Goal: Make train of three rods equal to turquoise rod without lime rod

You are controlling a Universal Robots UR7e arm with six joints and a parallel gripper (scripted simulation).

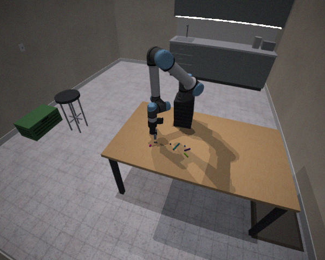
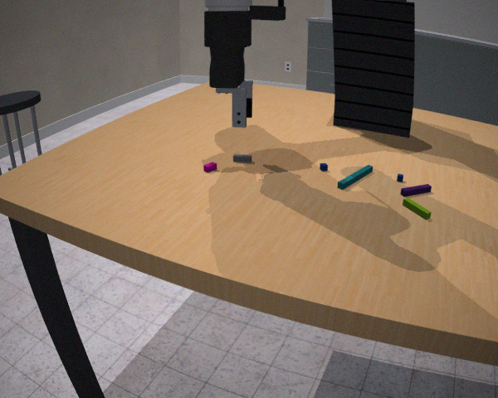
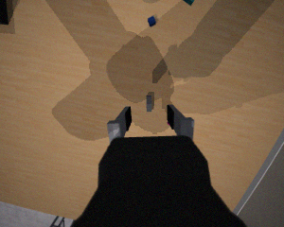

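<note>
Right now the grey rod is 8 cm below my hand. Round my hand: turquoise rod 19 cm to the left, 8 cm below, 3 cm ahead; then purple rod 29 cm to the left, 8 cm below, 5 cm ahead; then magenta rod 8 cm below, 5 cm ahead, 4 cm to the right.
</note>
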